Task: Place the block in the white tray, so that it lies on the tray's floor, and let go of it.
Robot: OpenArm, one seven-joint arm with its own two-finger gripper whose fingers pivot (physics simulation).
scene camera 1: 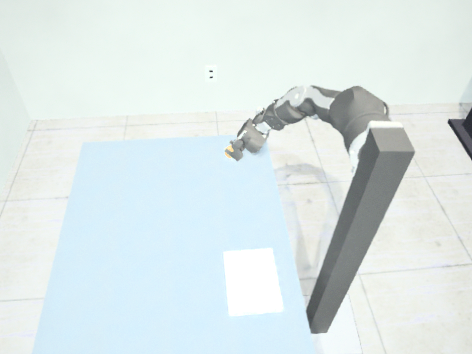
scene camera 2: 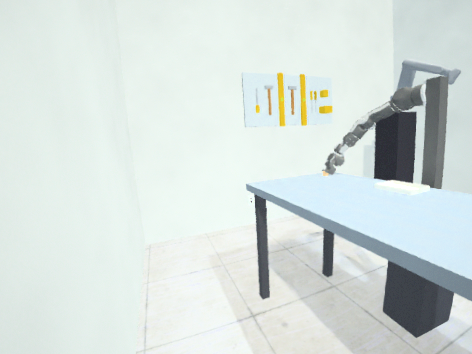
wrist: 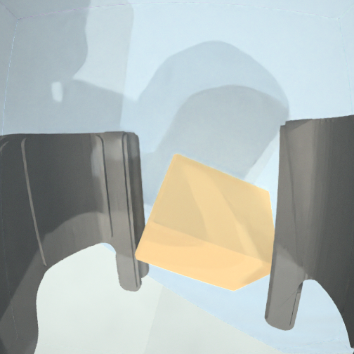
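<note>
An orange-yellow block (scene camera 1: pixel 228 151) (scene camera 2: pixel 325 173) (wrist: pixel 207 215) is at the table's far right corner in scene camera 1, at table height as far as I can tell. My gripper (scene camera 1: pixel 231 152) (scene camera 2: pixel 327 171) (wrist: pixel 204 215) is shut on it. In the wrist view the block sits turned at an angle between the two fingers, its left and right corners meeting them. Part of it is hidden by a finger in both scene views. The white tray (scene camera 1: pixel 228 281) (scene camera 2: pixel 403 188) lies apart from the gripper, nearer the camera in scene camera 1. The tray's floor is hard to make out.
The blue table (scene camera 1: pixel 150 225) (scene camera 2: pixel 360 205) carries the block and the tray. A dark grey post (scene camera 1: pixel 355 225) (scene camera 2: pixel 435 135) holds the arm and stands beside the table's right edge in scene camera 1. A tool board (scene camera 2: pixel 255 117) hangs on the wall.
</note>
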